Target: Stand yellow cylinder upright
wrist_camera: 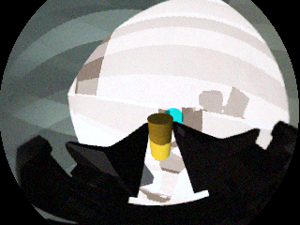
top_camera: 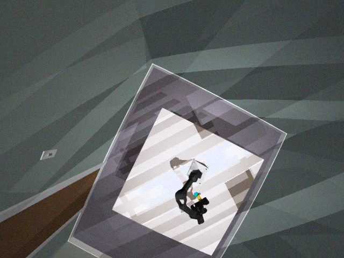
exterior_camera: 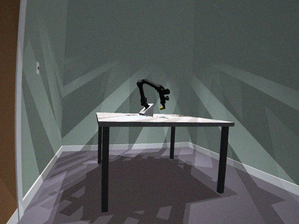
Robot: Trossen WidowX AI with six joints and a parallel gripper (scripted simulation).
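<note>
Now: gripper tip 120 mm above the cyan circle, 20 mm to the left of it and 10 mm short of it. Round my gripper tip: yellow cylinder: 20 mm to the right, 10 mm below, 10 mm behind.
</note>
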